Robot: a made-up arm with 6 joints.
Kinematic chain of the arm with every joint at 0, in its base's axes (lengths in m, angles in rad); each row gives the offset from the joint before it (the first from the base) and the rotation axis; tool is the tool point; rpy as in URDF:
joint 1: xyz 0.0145 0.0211 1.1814 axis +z
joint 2: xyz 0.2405 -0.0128 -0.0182 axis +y
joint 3: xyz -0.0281 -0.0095 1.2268 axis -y
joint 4: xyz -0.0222 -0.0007 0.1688 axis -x
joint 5: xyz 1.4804 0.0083 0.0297 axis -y
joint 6: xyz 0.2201 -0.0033 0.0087 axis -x
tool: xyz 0.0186 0.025 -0.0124 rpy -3.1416 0 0
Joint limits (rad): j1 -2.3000..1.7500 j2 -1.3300..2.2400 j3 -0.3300..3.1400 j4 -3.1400..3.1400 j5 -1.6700..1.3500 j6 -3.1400..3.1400
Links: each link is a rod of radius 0.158 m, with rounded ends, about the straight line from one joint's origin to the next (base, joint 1, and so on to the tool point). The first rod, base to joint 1, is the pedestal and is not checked.
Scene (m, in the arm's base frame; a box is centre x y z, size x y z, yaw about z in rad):
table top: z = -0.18
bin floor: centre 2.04 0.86 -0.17 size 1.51 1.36 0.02 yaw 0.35
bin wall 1: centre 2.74 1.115 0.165 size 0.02 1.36 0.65 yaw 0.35
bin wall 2: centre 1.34 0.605 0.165 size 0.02 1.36 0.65 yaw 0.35
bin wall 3: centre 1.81 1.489 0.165 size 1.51 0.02 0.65 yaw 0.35
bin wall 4: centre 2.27 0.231 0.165 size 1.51 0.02 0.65 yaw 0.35
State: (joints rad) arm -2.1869 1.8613 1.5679 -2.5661 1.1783 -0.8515
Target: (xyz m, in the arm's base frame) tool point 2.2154 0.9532 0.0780
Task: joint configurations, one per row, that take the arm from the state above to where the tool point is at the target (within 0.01 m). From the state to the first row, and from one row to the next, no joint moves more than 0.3 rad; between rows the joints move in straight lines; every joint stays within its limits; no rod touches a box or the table.
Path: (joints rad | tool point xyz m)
1: -1.8944 1.7691 1.4333 -2.6067 1.1974 -0.8601 | -1.0727 -2.6497 0.4096
2: -1.6019 1.6770 1.2987 -2.6473 1.2165 -0.8686 | -0.2479 -2.8333 0.4561
3: -1.3093 1.5848 1.1641 -2.6879 1.2355 -0.8772 | 0.5870 -2.7568 0.5058
4: -1.0168 1.4926 1.0295 -2.7284 1.2546 -0.8857 | 1.3485 -2.4326 0.5576
5: -0.7243 1.4005 0.8949 -2.7690 1.2737 -0.8943 | 1.9635 -1.8999 0.6104
6: -0.4318 1.3083 0.7603 -2.8096 1.2928 -0.9028 | 2.3765 -1.2191 0.6639
7: -0.1392 1.2161 0.6257 -2.8502 1.3118 -0.9114 | 2.5553 -0.4643 0.7170
8: 0.1533 1.1239 0.4911 -2.8908 1.3309 -0.9199 | 2.4946 0.2847 0.7688
9: 0.4458 1.0318 0.3565 -2.9314 1.3500 -0.9285 | 2.2154 0.9532 0.8183
10: 0.4470 1.2769 0.5154 -2.9203 1.3500 -0.9185 | 2.2502 0.9698 0.4557
11: 0.4483 1.5221 0.6744 -2.9092 1.3500 -0.9084 | 2.2153 0.9533 0.0780

